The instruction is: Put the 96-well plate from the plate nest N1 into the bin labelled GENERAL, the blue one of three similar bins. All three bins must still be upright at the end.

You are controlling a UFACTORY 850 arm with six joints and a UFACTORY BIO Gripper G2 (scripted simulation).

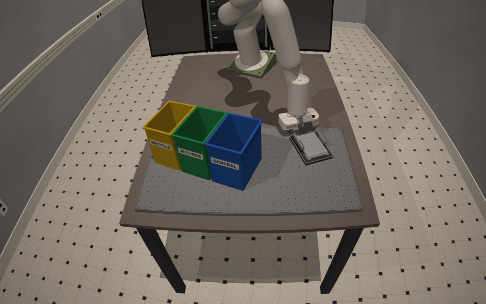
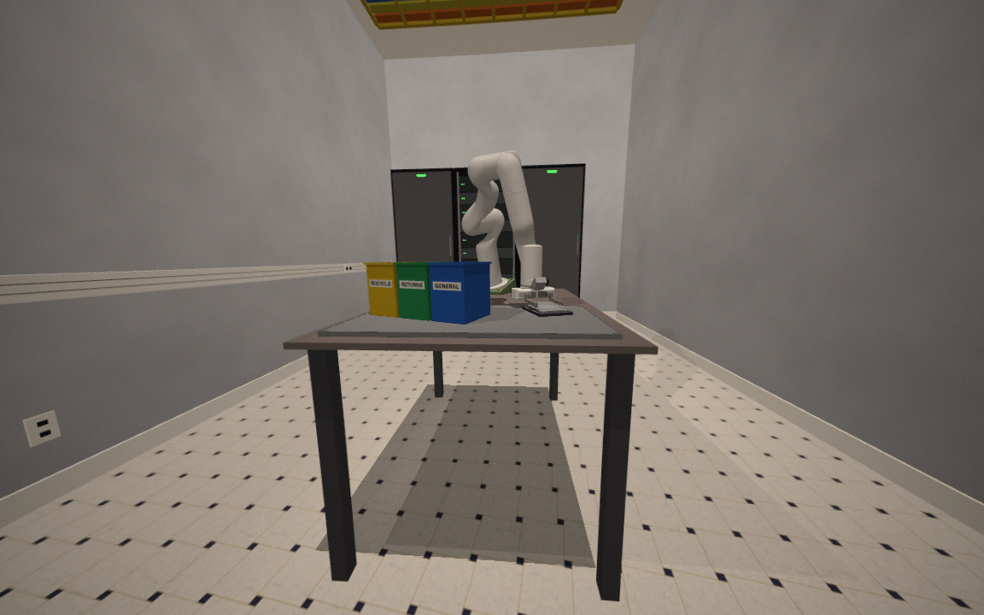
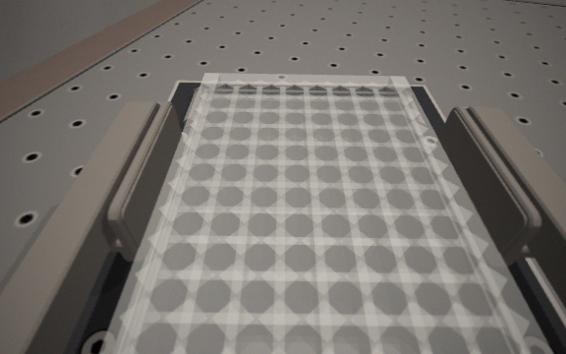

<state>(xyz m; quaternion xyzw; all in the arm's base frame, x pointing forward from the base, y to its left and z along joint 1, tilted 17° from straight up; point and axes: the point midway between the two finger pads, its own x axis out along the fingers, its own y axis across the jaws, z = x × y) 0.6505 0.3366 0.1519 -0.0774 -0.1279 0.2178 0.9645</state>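
Right now the black plate nest N1 is 20 mm below my hand. From my hand the other things lie so: clear 96-well plate: 10 mm below; blue bin labelled GENERAL: 270 mm to the right, 140 mm ahead, 60 mm above; green returns bin: 400 mm to the right, 110 mm ahead, 60 mm above.
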